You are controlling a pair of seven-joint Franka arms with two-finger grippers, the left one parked.
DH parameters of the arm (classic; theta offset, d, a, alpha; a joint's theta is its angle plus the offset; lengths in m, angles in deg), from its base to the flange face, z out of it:
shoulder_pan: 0 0.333 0 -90
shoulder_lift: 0 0 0 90
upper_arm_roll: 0 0.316 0.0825 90
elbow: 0 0 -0.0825 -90
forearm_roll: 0 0.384 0 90
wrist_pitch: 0 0 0.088 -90
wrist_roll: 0 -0.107 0 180
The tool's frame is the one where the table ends.
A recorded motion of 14 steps. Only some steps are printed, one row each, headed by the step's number.
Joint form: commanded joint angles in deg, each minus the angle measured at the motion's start. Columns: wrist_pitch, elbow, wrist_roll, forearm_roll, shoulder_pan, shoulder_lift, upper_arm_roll.
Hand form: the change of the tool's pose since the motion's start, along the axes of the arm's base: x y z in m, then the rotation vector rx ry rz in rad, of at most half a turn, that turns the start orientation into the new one. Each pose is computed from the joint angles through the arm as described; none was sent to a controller.
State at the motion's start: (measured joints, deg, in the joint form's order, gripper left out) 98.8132 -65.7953 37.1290 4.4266 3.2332 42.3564 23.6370
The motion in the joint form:
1: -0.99 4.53 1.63 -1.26 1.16 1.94 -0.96
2: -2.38 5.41 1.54 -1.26 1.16 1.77 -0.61
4: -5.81 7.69 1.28 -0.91 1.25 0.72 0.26
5: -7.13 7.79 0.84 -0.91 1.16 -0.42 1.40
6: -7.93 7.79 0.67 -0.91 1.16 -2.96 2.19
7: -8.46 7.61 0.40 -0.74 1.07 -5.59 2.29
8: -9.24 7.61 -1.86 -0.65 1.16 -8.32 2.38
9: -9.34 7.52 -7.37 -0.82 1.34 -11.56 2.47
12: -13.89 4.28 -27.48 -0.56 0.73 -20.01 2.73
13: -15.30 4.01 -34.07 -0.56 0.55 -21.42 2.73
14: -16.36 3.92 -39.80 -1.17 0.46 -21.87 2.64
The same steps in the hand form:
1: 0.0116 -0.0014 0.0074 -0.0050 -0.0394 0.0244
2: 0.0099 -0.0002 0.0156 -0.0034 -0.0339 0.0310
4: 0.0038 0.0038 0.0446 0.0071 -0.0307 0.0468
5: -0.0041 0.0106 0.0605 0.0129 -0.0290 0.0599
6: -0.0140 0.0159 0.0923 0.0186 -0.0598 0.0724
7: -0.0225 0.0154 0.1220 0.0188 -0.0922 0.0718
8: -0.0337 0.0162 0.1534 0.0108 -0.1164 0.0420
9: -0.0476 0.0178 0.1902 -0.0042 -0.1446 -0.0437
12: -0.0952 0.0137 0.2511 -0.0992 -0.0831 -0.3503
13: -0.1043 0.0109 0.2615 -0.1280 -0.0551 -0.4565
14: -0.1072 0.0077 0.2634 -0.1622 -0.0296 -0.5520

